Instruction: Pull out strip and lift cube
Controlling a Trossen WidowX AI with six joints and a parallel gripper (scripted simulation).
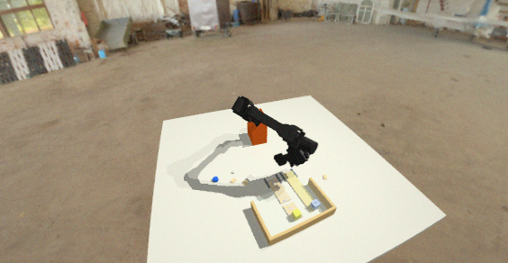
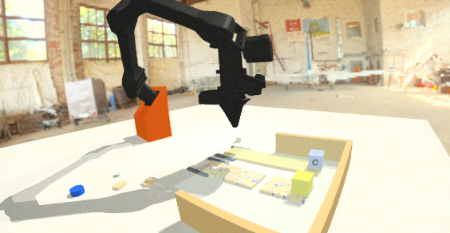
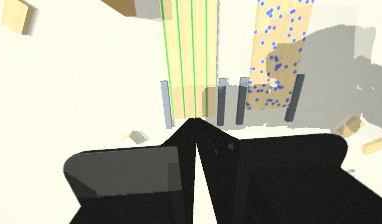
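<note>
Now: the pale blue cube 21 cm ahead of my gripper tip, 5 cm below it and 3 cm to the left of it. Also, from my gripper tip: blue disc 38 cm to the right, 9 cm behind, 7 cm below; then tan block 17 cm to the left, 7 cm below, 7 cm ahead.
</note>
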